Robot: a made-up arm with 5 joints. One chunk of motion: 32 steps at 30 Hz.
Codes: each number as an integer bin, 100 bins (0 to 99) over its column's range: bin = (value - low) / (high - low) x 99, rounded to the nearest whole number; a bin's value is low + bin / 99 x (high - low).
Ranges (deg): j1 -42..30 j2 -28..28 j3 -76..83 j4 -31..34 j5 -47..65
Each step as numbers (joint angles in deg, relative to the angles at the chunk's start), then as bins.
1 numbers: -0.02 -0.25 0.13 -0.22 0.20
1 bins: 58 49 47 47 42
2 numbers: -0.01 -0.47 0.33 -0.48 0.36
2 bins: 58 49 48 46 42
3 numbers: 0.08 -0.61 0.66 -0.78 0.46
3 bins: 58 48 48 46 42
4 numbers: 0.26 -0.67 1.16 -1.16 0.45
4 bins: 58 48 48 45 42
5 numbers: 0.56 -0.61 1.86 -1.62 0.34
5 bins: 59 48 48 45 42
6 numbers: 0.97 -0.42 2.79 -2.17 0.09
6 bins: 59 49 49 44 42
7 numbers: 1.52 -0.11 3.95 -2.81 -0.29
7 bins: 60 49 50 43 41
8 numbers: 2.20 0.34 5.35 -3.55 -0.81
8 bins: 61 50 51 42 41
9 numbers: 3.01 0.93 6.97 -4.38 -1.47
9 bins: 62 51 52 41 40
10 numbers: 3.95 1.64 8.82 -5.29 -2.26
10 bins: 63 52 53 39 40
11 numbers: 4.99 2.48 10.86 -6.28 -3.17
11 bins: 65 54 54 38 39
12 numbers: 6.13 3.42 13.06 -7.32 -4.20
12 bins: 66 56 55 36 38
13 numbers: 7.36 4.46 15.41 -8.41 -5.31
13 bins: 68 57 57 34 37
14 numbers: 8.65 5.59 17.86 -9.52 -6.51
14 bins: 70 59 58 33 36
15 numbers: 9.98 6.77 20.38 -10.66 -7.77
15 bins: 71 61 60 31 35
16 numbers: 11.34 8.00 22.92 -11.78 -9.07
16 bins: 73 64 62 29 34
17 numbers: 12.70 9.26 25.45 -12.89 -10.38
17 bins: 75 66 63 28 32
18 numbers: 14.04 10.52 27.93 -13.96 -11.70
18 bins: 77 68 65 26 31
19 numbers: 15.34 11.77 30.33 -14.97 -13.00
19 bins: 79 70 66 24 30
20 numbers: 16.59 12.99 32.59 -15.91 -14.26
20 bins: 81 72 68 23 29
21 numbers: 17.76 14.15 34.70 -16.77 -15.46
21 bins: 82 75 69 22 28
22 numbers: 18.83 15.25 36.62 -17.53 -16.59
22 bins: 84 76 70 21 27
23 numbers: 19.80 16.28 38.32 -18.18 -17.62
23 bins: 85 78 71 20 26
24 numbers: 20.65 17.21 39.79 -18.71 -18.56
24 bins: 86 80 72 19 25
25 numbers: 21.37 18.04 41.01 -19.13 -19.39
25 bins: 87 81 73 18 24
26 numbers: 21.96 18.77 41.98 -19.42 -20.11
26 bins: 88 83 73 18 24
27 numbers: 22.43 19.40 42.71 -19.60 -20.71
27 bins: 89 84 74 17 23
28 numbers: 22.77 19.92 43.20 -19.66 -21.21
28 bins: 89 85 74 17 23
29 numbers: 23.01 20.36 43.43 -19.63 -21.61
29 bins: 89 85 74 17 22
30 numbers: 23.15 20.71 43.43 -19.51 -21.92
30 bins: 90 86 74 18 22
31 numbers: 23.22 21.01 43.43 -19.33 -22.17
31 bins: 90 87 74 18 22
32 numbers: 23.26 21.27 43.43 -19.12 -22.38
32 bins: 90 87 74 18 22
